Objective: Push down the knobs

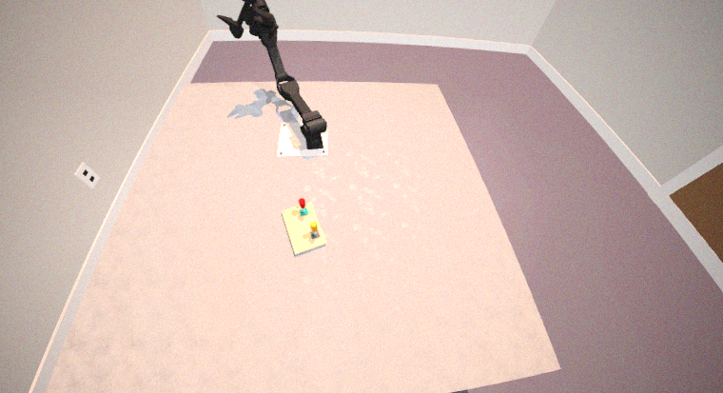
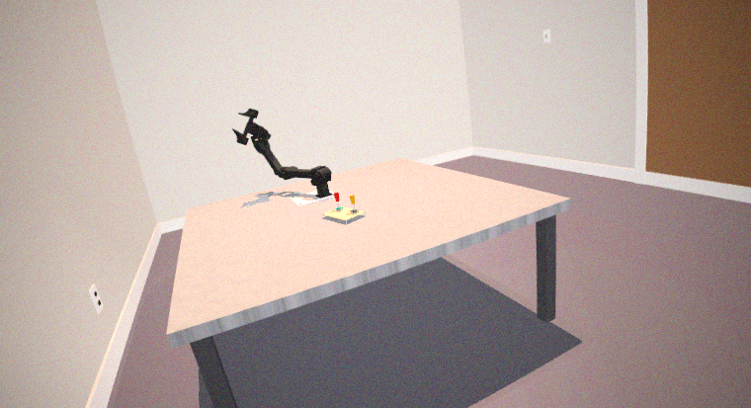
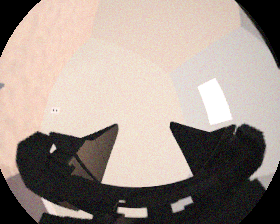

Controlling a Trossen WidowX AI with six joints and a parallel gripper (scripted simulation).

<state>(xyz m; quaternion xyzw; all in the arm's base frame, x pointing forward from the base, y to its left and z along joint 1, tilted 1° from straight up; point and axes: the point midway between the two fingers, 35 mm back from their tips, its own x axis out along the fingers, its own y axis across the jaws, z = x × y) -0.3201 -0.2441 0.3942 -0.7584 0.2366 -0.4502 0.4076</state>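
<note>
The red knob lies 63 cm ahead of my gripper tip, 21 cm to the left of it and 34 cm below it. Round my gripper tip: orange knob 71 cm ahead, 24 cm to the left, 34 cm below.
</note>
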